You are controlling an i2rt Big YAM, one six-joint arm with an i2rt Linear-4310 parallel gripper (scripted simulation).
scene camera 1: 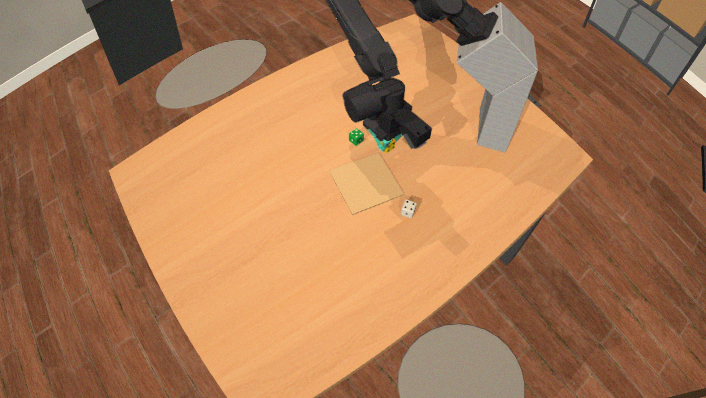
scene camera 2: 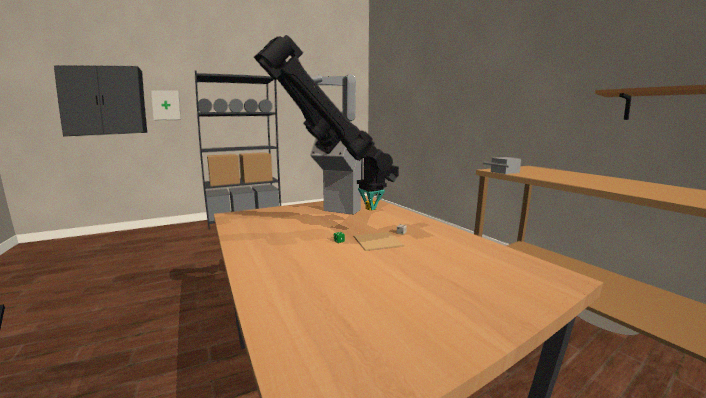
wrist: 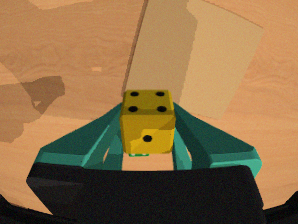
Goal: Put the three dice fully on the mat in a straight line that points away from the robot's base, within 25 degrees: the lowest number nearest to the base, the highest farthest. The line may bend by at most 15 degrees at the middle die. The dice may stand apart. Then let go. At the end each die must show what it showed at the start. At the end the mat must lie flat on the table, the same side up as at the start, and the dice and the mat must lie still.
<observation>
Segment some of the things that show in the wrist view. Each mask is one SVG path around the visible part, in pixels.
The gripper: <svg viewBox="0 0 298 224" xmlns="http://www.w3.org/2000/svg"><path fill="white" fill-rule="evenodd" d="M298 191L284 204L263 210L264 203L254 179L262 167L262 161L255 147L196 118L175 102L173 102L176 121L172 147L174 170L122 170L124 151L119 121L122 103L119 103L100 118L40 148L27 176L26 183L53 215L11 205L0 194L0 224L298 224Z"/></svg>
A yellow die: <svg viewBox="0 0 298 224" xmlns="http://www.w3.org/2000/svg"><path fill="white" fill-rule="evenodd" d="M126 90L123 95L119 116L123 151L126 154L169 154L172 152L176 116L171 92L169 90Z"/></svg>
A tan mat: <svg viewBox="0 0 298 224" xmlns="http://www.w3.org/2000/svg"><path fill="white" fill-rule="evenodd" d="M149 0L125 91L169 90L173 102L186 111L221 120L249 67L265 30L233 13L202 0Z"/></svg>
</observation>
